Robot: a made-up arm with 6 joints.
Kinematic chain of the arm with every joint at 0, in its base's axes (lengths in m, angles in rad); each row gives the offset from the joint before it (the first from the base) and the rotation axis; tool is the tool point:
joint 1: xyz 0 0 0.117 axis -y
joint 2: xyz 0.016 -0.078 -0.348 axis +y
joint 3: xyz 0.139 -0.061 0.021 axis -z
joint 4: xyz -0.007 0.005 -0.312 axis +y
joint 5: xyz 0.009 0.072 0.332 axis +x
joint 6: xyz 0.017 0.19 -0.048 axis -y
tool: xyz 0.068 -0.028 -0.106
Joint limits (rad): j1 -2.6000..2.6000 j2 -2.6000..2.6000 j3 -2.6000..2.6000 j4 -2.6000..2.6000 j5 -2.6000..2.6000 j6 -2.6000..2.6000
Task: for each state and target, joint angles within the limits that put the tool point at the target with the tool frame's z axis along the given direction. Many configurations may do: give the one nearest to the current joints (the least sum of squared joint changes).
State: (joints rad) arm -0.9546 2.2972 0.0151 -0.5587 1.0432 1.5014
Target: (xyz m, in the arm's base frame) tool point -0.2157 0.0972 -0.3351 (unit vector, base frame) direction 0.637 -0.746 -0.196
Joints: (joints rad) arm -0.4977 2.5360 -0.3444 -0.2912 0.7909 0.8001
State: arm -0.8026 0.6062 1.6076 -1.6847 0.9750 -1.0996
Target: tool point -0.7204 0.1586 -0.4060 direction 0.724 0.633 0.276
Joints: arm -1.1599 0.6055 1.5521 -1.6872 0.6190 -0.8133
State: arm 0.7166 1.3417 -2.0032 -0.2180 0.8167 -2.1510
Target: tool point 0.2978 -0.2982 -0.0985 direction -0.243 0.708 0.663
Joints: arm 0.5759 2.2601 -2.2511 0.2767 0.7812 -1.6352
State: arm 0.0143 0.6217 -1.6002 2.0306 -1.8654 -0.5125
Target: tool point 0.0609 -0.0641 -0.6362 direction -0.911 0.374 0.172
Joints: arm 0.3445 0.9405 -1.3671 1.9667 -1.2307 -0.2689
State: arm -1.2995 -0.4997 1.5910 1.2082 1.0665 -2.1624
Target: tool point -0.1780 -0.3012 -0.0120 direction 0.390 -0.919 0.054
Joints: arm -0.8602 -0.6024 1.9150 0.6214 2.2764 -2.6000
